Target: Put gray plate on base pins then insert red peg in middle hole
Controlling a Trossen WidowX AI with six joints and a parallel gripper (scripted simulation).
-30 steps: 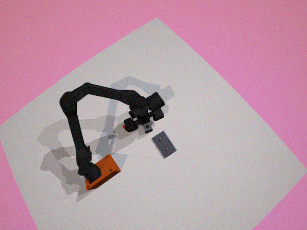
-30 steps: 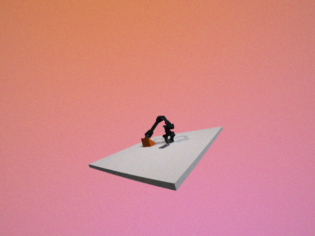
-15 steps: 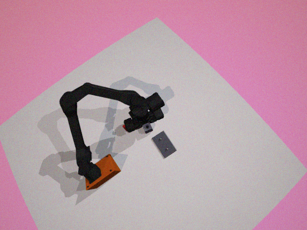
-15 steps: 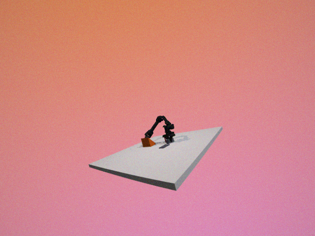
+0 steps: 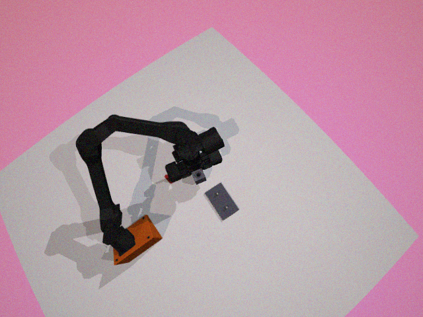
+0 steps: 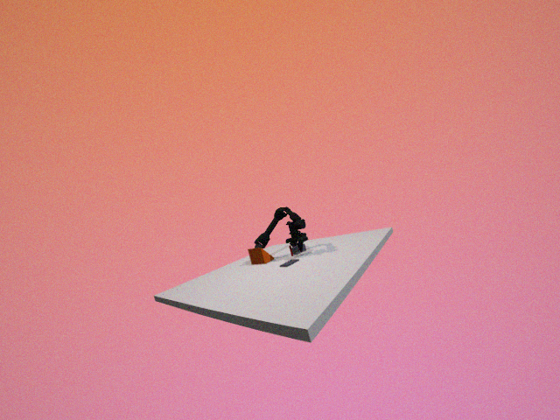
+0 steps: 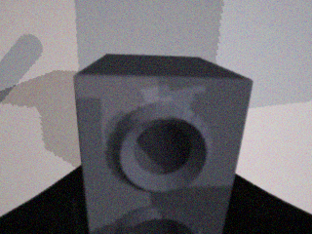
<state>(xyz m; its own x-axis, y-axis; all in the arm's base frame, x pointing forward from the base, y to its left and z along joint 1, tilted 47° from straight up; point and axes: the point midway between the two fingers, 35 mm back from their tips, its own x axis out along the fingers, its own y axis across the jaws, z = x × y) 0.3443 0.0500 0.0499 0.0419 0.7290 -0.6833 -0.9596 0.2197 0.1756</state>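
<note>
My gripper tip is now 100 mm past the red peg, 40 mm to the right of it and 10 mm below it. The rest, counted from my gripper tip: gray plate 30 mm above.
</note>
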